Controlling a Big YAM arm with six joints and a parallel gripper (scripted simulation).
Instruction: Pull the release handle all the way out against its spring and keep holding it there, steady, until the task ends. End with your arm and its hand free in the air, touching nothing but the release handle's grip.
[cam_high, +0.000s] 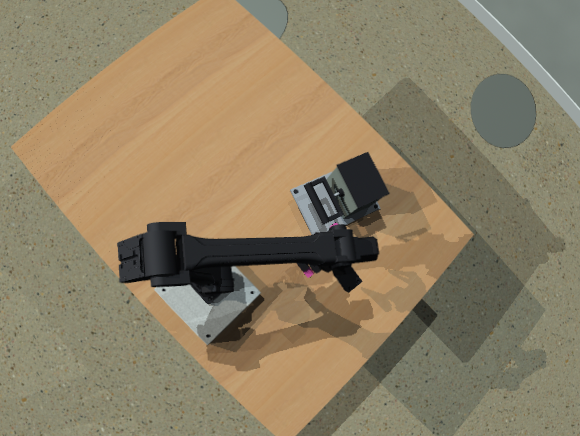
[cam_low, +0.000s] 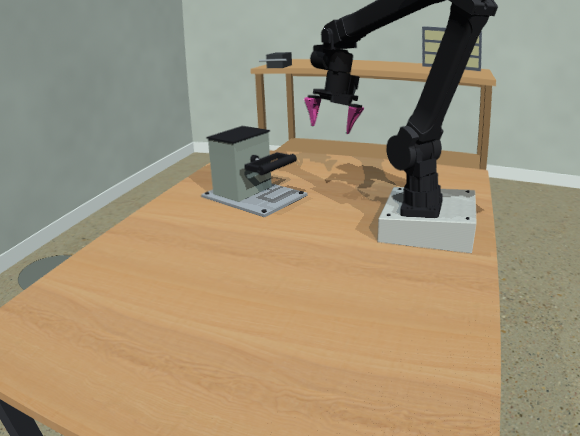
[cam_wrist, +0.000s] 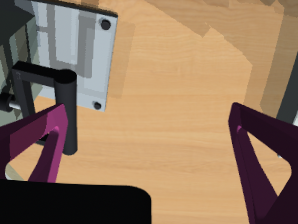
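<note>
The release handle grip lies 160 mm ahead of my hand, 70 mm to the left of it and 80 mm below it. From my hand the other things lie so: grey baseplate: 200 mm ahead, 60 mm to the left, 180 mm below.
</note>
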